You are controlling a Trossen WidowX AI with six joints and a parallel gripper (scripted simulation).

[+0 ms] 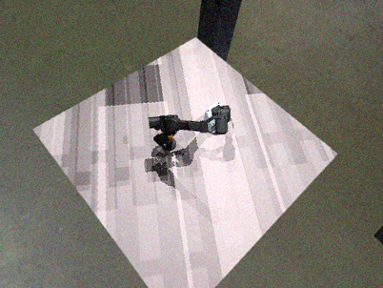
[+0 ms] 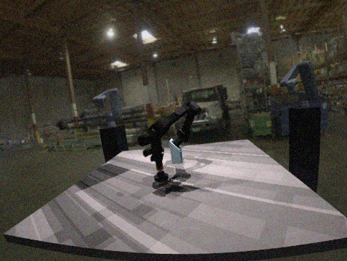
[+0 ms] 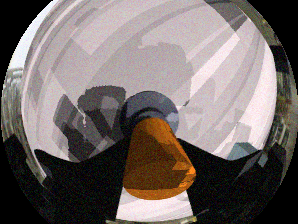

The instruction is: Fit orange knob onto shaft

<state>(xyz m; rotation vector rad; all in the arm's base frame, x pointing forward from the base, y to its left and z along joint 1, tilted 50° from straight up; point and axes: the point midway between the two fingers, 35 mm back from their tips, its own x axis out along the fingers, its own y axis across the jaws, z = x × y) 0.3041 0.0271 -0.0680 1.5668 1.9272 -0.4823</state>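
Right now my gripper tip is 30 mm below the orange knob. Also, from my gripper tip: dark round pedestal (40 mm below).
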